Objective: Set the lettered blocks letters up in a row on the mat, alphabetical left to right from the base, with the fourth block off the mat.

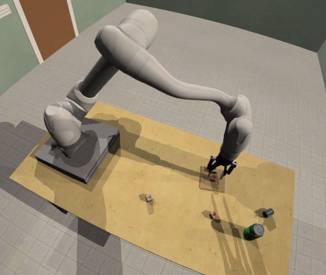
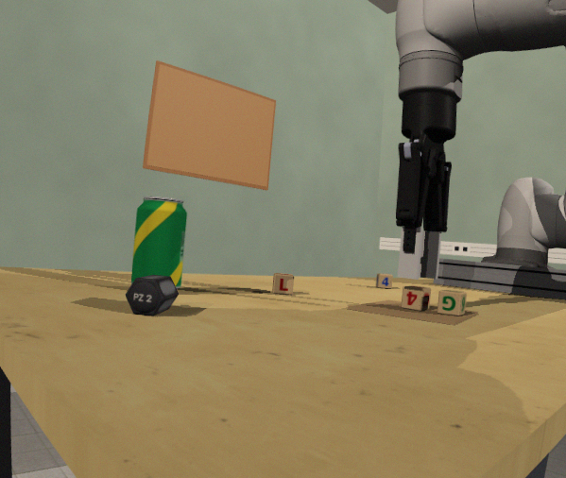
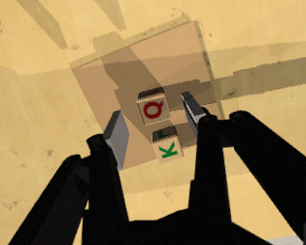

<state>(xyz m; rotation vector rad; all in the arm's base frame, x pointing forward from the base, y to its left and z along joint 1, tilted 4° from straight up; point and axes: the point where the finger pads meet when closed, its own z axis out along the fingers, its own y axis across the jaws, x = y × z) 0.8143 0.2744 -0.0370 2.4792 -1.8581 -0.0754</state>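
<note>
Right now my hand is 70 mm above the brown mat. From my hand the other things lie so: yellow can: 300 mm ahead, 180 mm to the right, 10 mm below; then T block: 240 mm behind, 290 mm to the right, 60 mm below.
</note>
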